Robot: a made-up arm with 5 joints.
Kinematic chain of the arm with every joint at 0, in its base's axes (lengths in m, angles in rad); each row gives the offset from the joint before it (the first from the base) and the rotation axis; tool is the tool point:
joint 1: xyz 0 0 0.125 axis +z
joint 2: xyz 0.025 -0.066 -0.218 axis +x
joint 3: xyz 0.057 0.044 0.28 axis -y
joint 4: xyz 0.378 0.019 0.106 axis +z
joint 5: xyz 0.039 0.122 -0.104 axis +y
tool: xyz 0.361 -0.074 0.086
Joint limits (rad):
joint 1: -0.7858..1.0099
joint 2: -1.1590..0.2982
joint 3: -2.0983..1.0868
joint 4: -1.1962..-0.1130
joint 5: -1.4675..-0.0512
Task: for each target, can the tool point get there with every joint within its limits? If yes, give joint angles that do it. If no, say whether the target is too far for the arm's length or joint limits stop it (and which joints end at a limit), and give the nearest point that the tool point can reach.
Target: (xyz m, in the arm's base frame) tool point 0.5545 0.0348 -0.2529
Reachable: yes | joints 0.4515 -0.8643 -1.4090 -0.4605 -0.9589
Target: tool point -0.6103 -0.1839 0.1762
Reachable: no: joint limits stop it (at a limit: joint 1, joint 2, joint 3, joint 5) | nearest point -0.4069 -0.2208 0.0288 | short by 0.254 m
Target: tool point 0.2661 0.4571 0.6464
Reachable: yes | joints 0.7228 -0.4144 0.3439 -0.8852 -0.7965
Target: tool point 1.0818 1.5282 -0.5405
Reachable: no: too far | nearest point 0.5197 0.7342 -0.0277 | short by 1.100 m
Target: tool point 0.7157 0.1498 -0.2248
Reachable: yes | joints 0.2435 0.0243 -0.7901 -0.2026 -0.2373
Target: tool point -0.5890 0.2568 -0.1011
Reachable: no: joint limits stop it (at a limit: joint 1, joint 2, joint 3, joint 4, joint 5) | nearest point -0.6278 0.3101 0.1181 | short by 0.229 m
